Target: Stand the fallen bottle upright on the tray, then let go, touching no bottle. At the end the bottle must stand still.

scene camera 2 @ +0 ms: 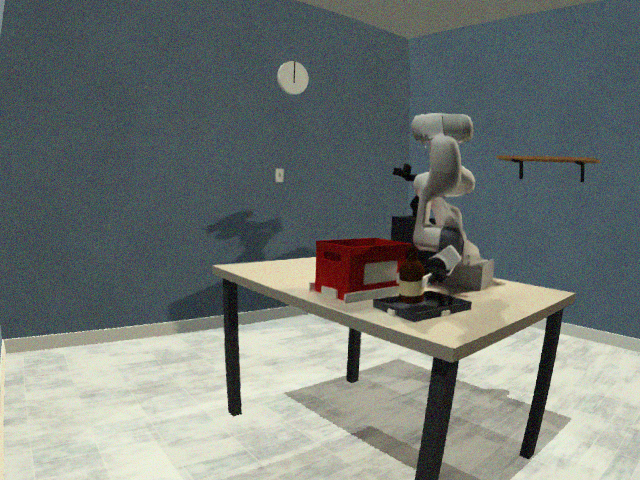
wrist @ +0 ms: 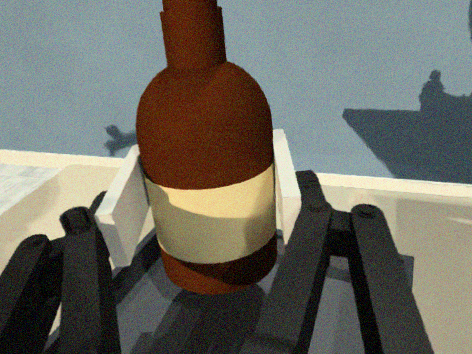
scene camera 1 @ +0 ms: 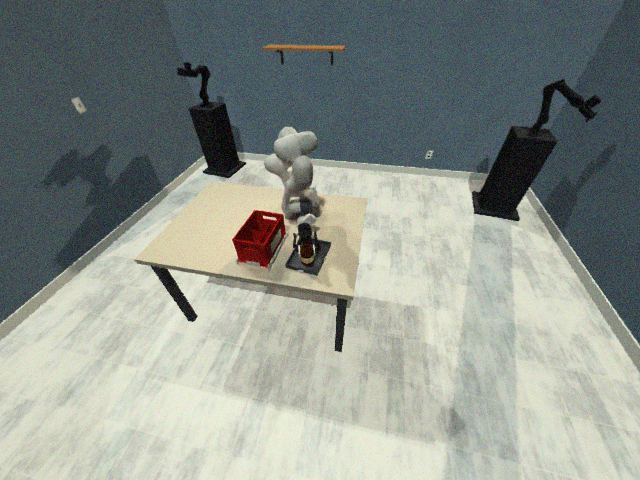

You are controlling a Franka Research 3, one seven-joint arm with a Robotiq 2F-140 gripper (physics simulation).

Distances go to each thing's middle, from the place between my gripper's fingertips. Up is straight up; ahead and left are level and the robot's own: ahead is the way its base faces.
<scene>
The brown bottle [scene camera 2: 411, 271] lies 1 cm behind my hand and 1 cm above it.
</scene>
